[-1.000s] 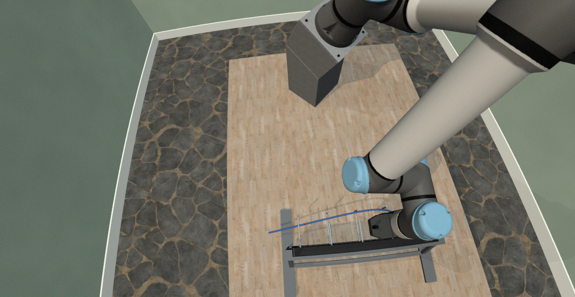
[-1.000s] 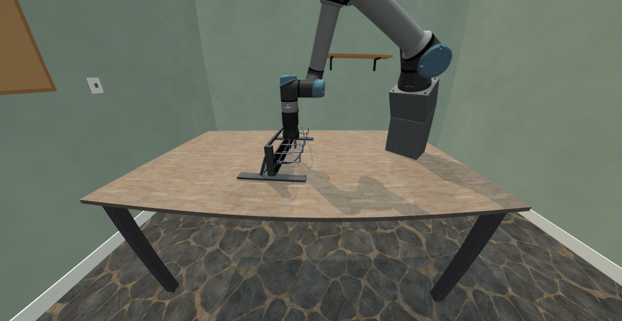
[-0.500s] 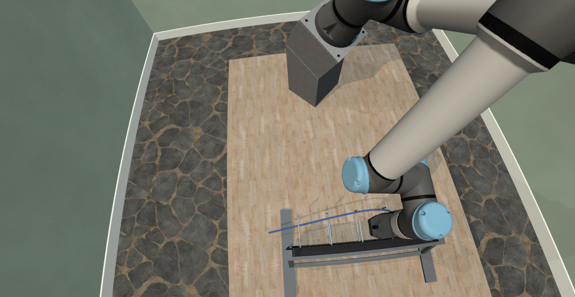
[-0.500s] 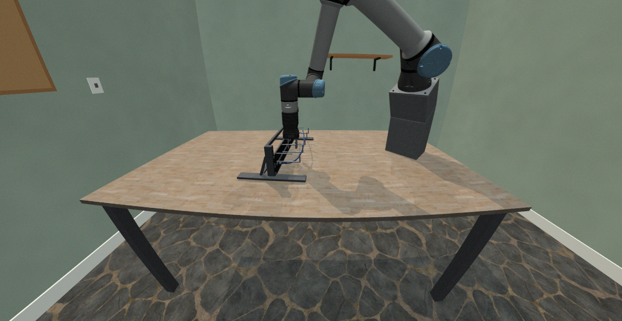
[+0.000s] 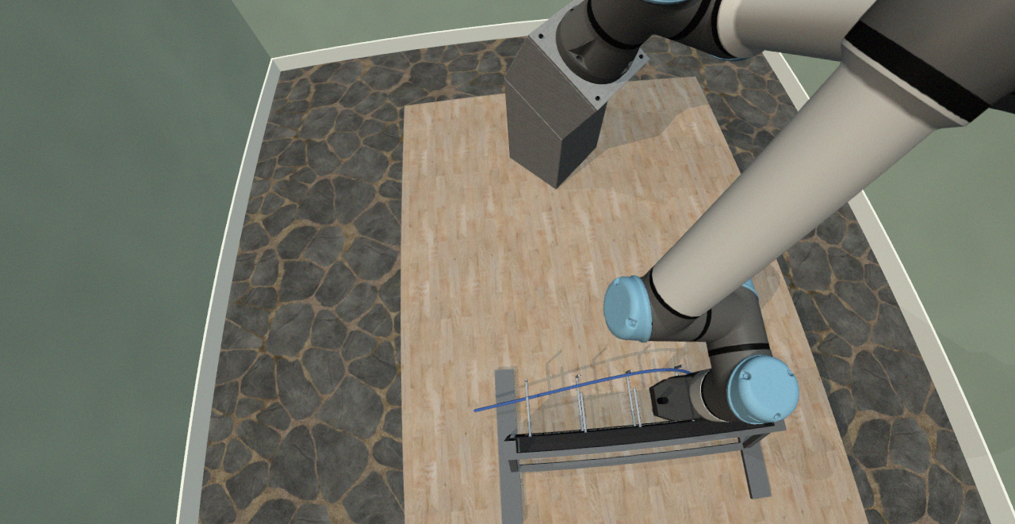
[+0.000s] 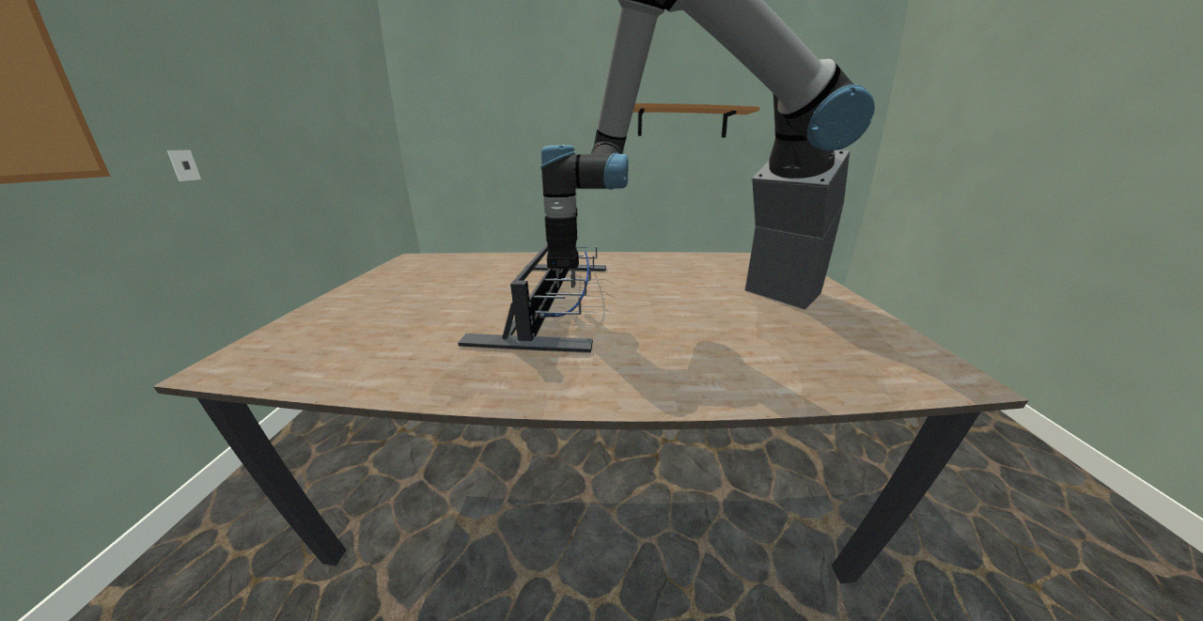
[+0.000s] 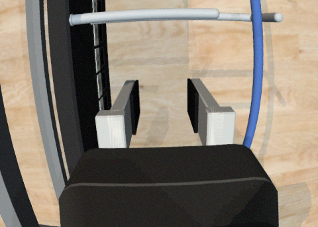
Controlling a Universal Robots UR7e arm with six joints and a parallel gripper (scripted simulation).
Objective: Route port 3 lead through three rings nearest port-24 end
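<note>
Right now the black patch panel rack is 6 cm ahead of my hand, 5 cm to the right of it and 1 cm below it.
</note>
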